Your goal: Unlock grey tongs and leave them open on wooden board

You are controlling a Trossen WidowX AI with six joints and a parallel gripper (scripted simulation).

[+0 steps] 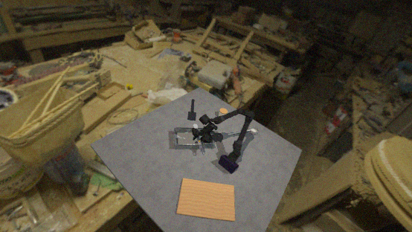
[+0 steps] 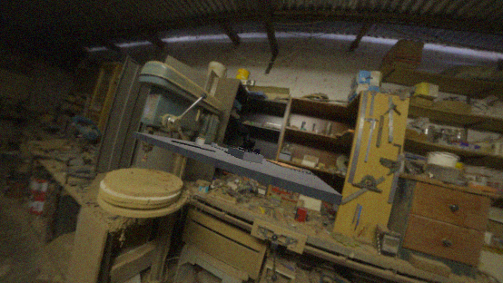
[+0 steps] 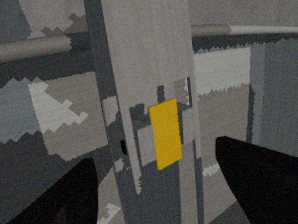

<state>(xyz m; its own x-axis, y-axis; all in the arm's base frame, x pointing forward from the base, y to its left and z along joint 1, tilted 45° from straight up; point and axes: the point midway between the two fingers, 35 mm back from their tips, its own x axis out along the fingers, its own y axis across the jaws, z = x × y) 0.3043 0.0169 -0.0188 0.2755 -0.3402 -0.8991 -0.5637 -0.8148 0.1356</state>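
Right now the grey roasting tin is 4 cm ahead of my gripper tip, 1 cm to the right of it and 1 cm below it. The rest, counted from my gripper tip: black brush-like tool 29 cm ahead, 30 cm to the right, 4 cm below; then yellow lock piece 3 cm behind, 3 cm above; then wooden board 36 cm behind, 29 cm to the left, 3 cm below.
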